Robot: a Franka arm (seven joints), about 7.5 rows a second.
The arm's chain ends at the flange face. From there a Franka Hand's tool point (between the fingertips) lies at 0.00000 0.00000 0.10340 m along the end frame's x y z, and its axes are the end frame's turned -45 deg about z.
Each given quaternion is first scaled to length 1.
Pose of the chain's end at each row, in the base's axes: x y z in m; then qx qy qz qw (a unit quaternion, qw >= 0):
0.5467 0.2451 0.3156 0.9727 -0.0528 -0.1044 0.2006
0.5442 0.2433 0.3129 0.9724 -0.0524 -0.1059 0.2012
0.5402 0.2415 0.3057 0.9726 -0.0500 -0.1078 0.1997
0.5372 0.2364 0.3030 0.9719 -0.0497 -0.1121 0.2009
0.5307 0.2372 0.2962 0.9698 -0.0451 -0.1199 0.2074
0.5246 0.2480 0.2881 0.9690 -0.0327 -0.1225 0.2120
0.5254 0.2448 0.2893 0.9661 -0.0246 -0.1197 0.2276
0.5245 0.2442 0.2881 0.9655 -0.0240 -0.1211 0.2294
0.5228 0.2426 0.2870 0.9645 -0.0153 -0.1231 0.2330
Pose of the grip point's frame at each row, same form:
0.5235 0.2059 0.2228 0.9188 0.3234 -0.1732 0.1454
0.5207 0.2040 0.2202 0.9184 0.3237 -0.1748 0.1454
0.5165 0.2024 0.2130 0.9177 0.3260 -0.1760 0.1432
0.5126 0.1972 0.2105 0.9169 0.3260 -0.1804 0.1427
0.5047 0.1967 0.2047 0.9133 0.3295 -0.1901 0.1457
0.4986 0.2063 0.1971 0.9078 0.3406 -0.1943 0.1490
0.5003 0.1999 0.1996 0.9019 0.3470 -0.1977 0.1645
0.4992 0.1990 0.1986 0.9012 0.3473 -0.1997 0.1656
0.4975 0.1965 0.1980 0.8970 0.3550 -0.2029 0.1682

